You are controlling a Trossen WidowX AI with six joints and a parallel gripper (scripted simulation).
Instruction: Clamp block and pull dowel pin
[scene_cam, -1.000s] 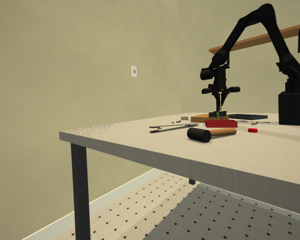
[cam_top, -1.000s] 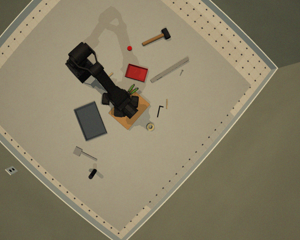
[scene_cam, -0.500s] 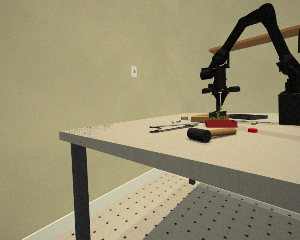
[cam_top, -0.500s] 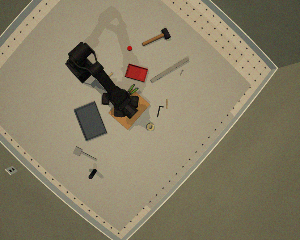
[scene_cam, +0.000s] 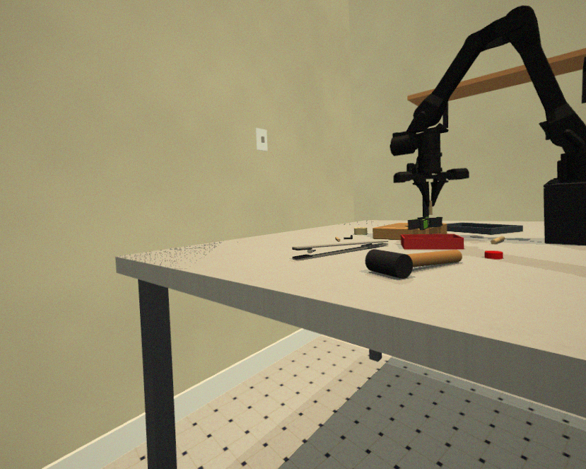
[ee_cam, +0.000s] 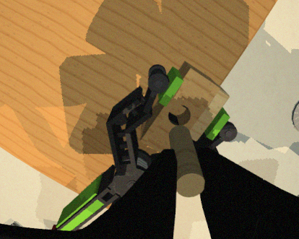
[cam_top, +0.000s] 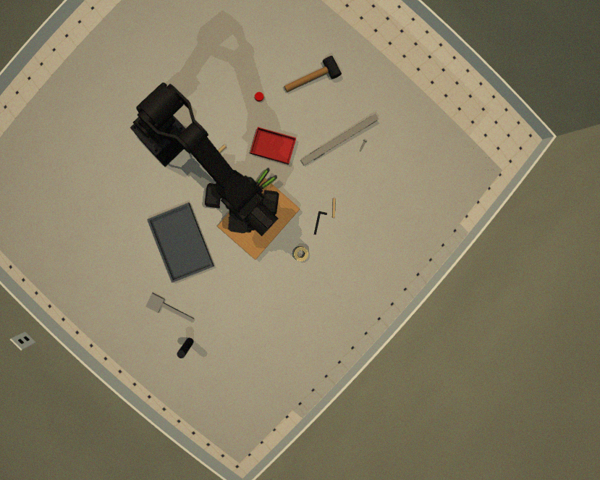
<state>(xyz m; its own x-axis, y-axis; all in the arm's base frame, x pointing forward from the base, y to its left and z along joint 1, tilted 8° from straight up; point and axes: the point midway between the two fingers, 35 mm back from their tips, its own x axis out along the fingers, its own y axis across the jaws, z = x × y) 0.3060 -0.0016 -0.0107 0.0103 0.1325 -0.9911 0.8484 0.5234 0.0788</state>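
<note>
Now: hand 40 mm past the red tray, 180 mm to the right of it and 120 mm above it. Also, from my hand: small wooden block (80 mm below); then bench stop (10 mm behind, 10 mm to the right, 80 mm below); then dowel pin (40 mm below).
</note>
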